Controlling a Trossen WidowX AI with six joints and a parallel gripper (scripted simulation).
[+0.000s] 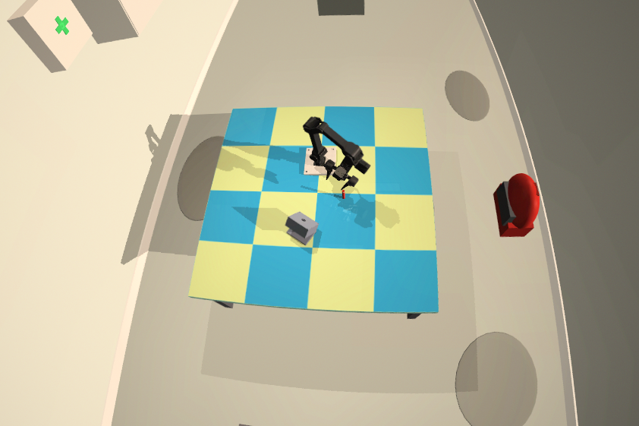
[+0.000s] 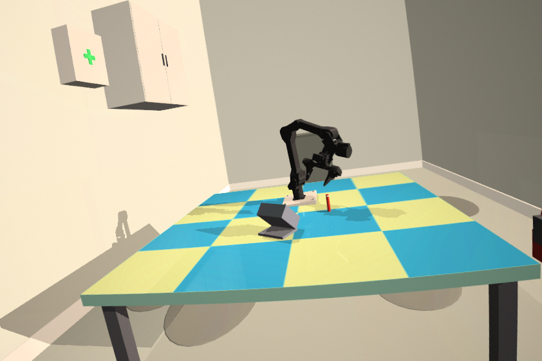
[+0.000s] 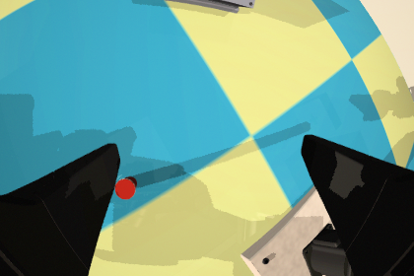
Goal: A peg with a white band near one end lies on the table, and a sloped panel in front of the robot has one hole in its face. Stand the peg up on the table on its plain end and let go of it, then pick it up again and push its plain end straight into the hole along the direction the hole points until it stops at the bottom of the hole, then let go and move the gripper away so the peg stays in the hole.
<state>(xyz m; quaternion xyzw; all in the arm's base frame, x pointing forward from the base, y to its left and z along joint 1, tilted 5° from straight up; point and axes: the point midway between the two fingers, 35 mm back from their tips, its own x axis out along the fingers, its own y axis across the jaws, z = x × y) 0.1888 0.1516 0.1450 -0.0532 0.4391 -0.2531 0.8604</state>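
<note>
Now: gripper tip 50 mm to the right of the red peg and 80 mm above it. The rest, counted from my gripper tip: grey sloped panel: 220 mm ahead, 130 mm to the right, 70 mm below.
</note>
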